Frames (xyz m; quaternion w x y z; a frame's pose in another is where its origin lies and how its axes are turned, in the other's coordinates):
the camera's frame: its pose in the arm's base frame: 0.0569 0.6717 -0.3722 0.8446 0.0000 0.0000 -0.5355
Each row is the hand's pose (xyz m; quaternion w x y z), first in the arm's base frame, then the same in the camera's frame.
Working: the arm's base frame: its pose in the camera's frame: 0.5833 -0.3380 0.3722 0.8446 0.0000 0.0000 0.5355

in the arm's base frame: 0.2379 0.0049 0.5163 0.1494 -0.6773 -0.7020 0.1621
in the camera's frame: 0.6803 -0.1207 0.8885 0.0394 -0.1961 -0.9555 0.2169
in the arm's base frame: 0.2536 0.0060 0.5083 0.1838 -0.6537 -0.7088 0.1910
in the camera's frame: 0.6860 -0.1060 0.8805 0.0530 -0.1725 -0.9487 0.2597
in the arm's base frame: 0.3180 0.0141 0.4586 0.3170 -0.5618 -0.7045 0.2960
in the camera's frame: 0.7061 -0.0443 0.8308 0.1092 -0.0972 -0.8958 0.4197
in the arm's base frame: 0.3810 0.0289 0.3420 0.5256 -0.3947 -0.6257 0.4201
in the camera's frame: 0.7196 0.0190 0.7142 0.2189 0.0017 -0.7398 0.6362
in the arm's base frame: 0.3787 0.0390 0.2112 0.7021 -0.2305 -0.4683 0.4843
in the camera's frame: 0.7095 0.0212 0.5834 0.3336 0.0561 -0.5189 0.7850
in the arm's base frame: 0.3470 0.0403 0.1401 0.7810 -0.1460 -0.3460 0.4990
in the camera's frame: 0.6948 -0.0069 0.5123 0.3924 0.0620 -0.3704 0.8396
